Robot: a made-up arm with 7 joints.
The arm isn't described. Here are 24 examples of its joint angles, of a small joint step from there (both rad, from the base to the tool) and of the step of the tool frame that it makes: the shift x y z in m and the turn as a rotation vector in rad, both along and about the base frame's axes.
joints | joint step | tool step
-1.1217 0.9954 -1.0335 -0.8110 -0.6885 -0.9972 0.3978 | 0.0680 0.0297 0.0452 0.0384 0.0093 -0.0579 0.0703 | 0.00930 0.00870 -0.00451 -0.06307 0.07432 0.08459
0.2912 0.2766 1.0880 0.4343 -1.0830 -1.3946 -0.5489 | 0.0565 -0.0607 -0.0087 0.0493 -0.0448 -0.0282 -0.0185 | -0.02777 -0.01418 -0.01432 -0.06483 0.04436 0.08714
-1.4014 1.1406 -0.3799 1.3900 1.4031 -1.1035 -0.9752 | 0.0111 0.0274 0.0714 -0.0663 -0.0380 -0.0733 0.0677 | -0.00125 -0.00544 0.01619 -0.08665 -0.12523 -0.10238
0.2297 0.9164 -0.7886 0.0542 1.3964 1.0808 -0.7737 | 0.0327 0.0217 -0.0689 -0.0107 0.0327 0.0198 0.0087 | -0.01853 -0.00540 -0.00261 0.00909 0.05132 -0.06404
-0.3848 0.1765 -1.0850 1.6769 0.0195 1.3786 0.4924 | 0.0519 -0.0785 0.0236 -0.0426 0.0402 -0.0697 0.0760 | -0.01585 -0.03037 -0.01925 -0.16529 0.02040 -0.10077
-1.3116 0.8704 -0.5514 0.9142 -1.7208 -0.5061 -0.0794 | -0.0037 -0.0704 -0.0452 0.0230 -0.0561 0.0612 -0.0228 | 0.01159 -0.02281 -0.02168 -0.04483 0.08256 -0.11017
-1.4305 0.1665 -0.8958 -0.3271 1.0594 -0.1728 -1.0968 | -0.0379 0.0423 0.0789 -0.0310 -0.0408 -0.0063 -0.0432 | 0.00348 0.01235 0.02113 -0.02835 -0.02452 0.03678
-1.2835 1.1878 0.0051 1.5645 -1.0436 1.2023 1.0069 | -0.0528 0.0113 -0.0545 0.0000 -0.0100 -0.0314 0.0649 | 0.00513 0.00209 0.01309 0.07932 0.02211 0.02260
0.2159 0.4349 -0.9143 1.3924 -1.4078 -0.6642 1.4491 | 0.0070 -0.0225 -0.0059 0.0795 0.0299 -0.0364 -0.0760 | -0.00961 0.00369 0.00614 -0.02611 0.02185 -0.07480
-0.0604 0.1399 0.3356 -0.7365 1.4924 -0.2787 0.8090 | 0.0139 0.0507 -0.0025 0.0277 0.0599 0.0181 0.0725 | 0.00288 0.00475 -0.00566 0.08512 -0.02764 0.02181
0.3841 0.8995 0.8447 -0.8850 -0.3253 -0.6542 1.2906 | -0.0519 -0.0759 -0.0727 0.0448 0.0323 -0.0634 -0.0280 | 0.00197 0.00825 -0.00940 -0.04585 -0.02102 -0.00566
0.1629 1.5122 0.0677 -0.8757 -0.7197 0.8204 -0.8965 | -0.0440 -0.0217 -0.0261 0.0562 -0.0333 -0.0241 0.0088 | 0.00793 0.00484 -0.00149 -0.04300 -0.00908 0.04559
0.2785 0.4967 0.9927 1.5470 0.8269 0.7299 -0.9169 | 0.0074 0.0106 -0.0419 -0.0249 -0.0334 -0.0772 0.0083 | 0.00408 0.01084 -0.00115 0.01985 -0.06087 -0.07409
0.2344 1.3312 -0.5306 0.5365 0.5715 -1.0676 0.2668 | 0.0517 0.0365 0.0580 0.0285 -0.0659 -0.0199 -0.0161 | 0.00040 0.01363 0.01289 0.03098 -0.01039 0.06029
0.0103 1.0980 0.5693 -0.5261 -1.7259 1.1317 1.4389 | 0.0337 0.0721 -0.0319 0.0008 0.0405 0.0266 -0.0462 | -0.00143 0.00090 -0.00750 0.08165 0.07587 -0.04908
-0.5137 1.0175 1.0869 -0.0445 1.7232 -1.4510 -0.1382 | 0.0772 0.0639 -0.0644 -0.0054 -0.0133 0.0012 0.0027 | 0.00412 -0.00543 -0.00360 0.08019 0.11182 -0.01245
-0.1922 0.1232 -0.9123 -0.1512 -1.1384 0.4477 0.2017 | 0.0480 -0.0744 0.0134 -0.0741 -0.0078 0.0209 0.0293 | -0.00395 -0.00959 0.02536 -0.10030 0.01967 0.02585
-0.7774 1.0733 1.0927 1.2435 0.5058 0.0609 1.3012 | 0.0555 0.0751 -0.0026 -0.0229 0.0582 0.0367 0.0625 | -0.02319 0.01374 0.02227 0.11587 0.09398 0.11790
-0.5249 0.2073 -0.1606 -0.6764 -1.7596 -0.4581 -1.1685 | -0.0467 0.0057 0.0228 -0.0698 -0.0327 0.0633 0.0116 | -0.01261 -0.00205 0.02089 0.01303 -0.10930 -0.07238
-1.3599 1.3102 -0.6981 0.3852 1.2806 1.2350 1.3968 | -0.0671 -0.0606 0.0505 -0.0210 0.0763 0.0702 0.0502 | -0.00788 -0.01808 0.01843 0.04677 -0.18395 -0.03382
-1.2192 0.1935 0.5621 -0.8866 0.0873 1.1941 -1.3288 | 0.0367 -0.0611 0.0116 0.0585 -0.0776 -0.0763 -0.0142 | 0.01698 -0.00367 -0.00897 -0.00847 0.01766 -0.11069
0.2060 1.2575 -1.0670 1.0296 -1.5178 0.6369 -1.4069 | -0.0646 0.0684 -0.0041 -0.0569 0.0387 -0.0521 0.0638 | 0.03203 0.01025 0.00365 0.05341 -0.04374 -0.13922
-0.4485 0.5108 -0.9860 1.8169 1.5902 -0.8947 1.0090 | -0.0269 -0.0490 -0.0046 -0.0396 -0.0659 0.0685 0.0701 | 0.02001 -0.02102 -0.01585 -0.09229 -0.17087 0.00619
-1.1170 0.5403 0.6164 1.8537 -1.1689 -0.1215 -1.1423 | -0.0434 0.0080 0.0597 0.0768 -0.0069 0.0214 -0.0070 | 0.00279 -0.01441 0.00128 -0.10008 -0.00836 0.00712
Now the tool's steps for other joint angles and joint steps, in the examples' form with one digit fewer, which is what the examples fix.
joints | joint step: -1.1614 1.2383 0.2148 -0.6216 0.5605 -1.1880 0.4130 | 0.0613 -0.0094 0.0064 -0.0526 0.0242 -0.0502 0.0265
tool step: -0.0008 -0.0015 -0.0161 0.0798 0.0175 -0.0307
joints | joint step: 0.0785 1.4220 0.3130 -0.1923 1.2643 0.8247 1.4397 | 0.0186 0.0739 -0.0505 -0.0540 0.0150 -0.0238 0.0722
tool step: 0.0064 -0.0205 -0.0036 0.1312 0.0558 -0.1347
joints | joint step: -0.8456 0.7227 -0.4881 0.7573 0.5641 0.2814 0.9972 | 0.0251 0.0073 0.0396 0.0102 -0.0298 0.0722 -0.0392
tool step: -0.0075 0.0159 -0.0037 -0.0331 0.0499 0.1197
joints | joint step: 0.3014 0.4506 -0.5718 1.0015 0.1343 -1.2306 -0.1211 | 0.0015 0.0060 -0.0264 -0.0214 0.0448 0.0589 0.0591
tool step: -0.0036 -0.0046 -0.0029 0.0371 0.0206 -0.0146
